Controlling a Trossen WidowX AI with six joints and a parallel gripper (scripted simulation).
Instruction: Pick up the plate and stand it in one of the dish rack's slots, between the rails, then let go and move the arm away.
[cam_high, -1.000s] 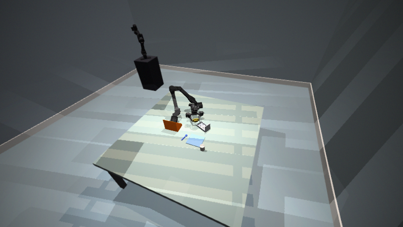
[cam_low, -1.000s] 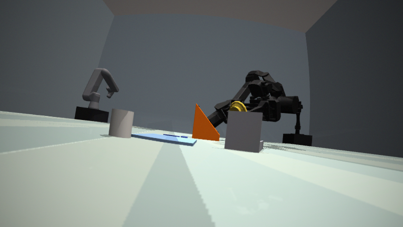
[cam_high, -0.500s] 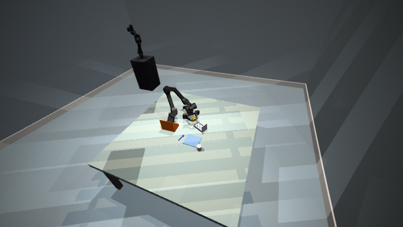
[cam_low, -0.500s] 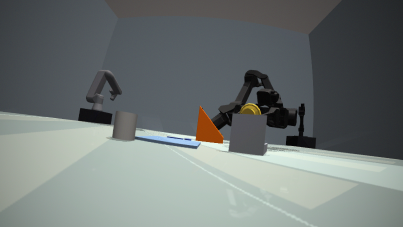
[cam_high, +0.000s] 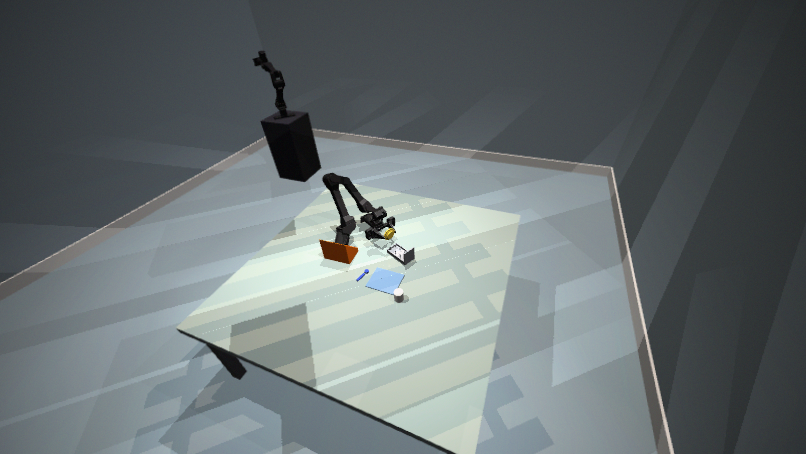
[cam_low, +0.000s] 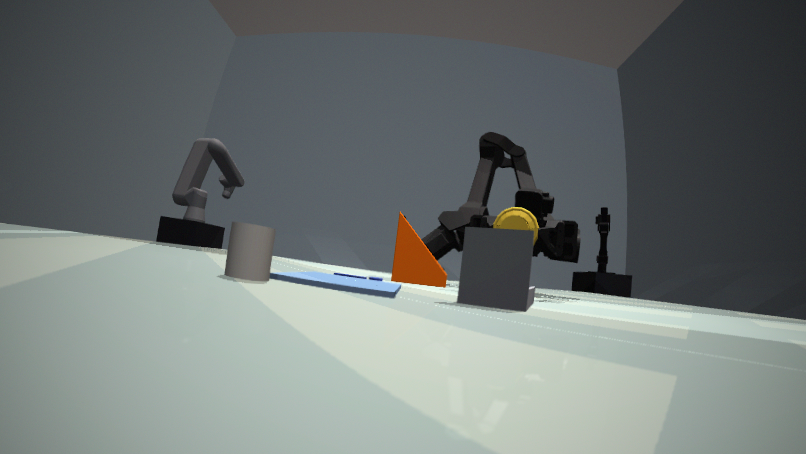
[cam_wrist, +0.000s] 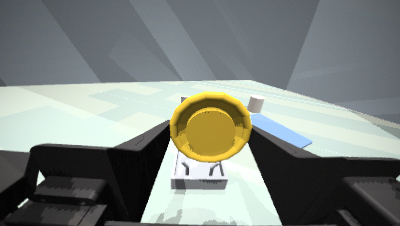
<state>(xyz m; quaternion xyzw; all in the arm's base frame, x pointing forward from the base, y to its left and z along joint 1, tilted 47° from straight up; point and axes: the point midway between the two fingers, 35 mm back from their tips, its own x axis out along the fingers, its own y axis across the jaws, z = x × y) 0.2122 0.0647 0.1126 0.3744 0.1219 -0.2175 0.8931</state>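
Right now my gripper tip is 60 mm short of the grey dish rack, 30 mm to the left of it and 80 mm above it. The rest, counted from my gripper tip: blue spoon 60 mm behind, 210 mm to the right, 100 mm below; yellow plate 10 mm behind.
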